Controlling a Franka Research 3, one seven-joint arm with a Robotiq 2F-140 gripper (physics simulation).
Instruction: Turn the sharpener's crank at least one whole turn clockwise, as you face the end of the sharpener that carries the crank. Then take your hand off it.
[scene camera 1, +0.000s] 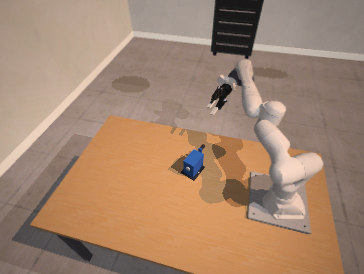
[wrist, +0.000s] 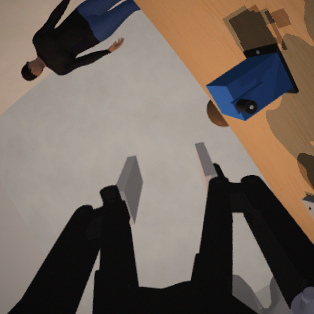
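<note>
The blue sharpener (scene camera 1: 193, 162) (wrist: 260, 82) stands on its dark base on the wooden table (scene camera 1: 125, 200) (wrist: 200, 30). Its crank's dark knob (scene camera 1: 202, 147) (wrist: 247, 106) sticks out at the end away from the scene camera, on the side towards the gripper. In the wrist view the knob has a light spot at its middle. My gripper (scene camera 1: 211, 109) (wrist: 167, 162) is open partway, with nothing between its pale finger pads. It is in the air beyond the table's far edge, well apart from the sharpener and the crank.
The arm's grey base plate (scene camera 1: 255, 215) (wrist: 309, 202) is on the table to the right of the sharpener. A dark drawer cabinet (scene camera 1: 235, 30) stands by the back wall. A person (wrist: 65, 40) in a black top shows in the wrist view. A brown rounded shape (wrist: 216, 114) shows beside the sharpener.
</note>
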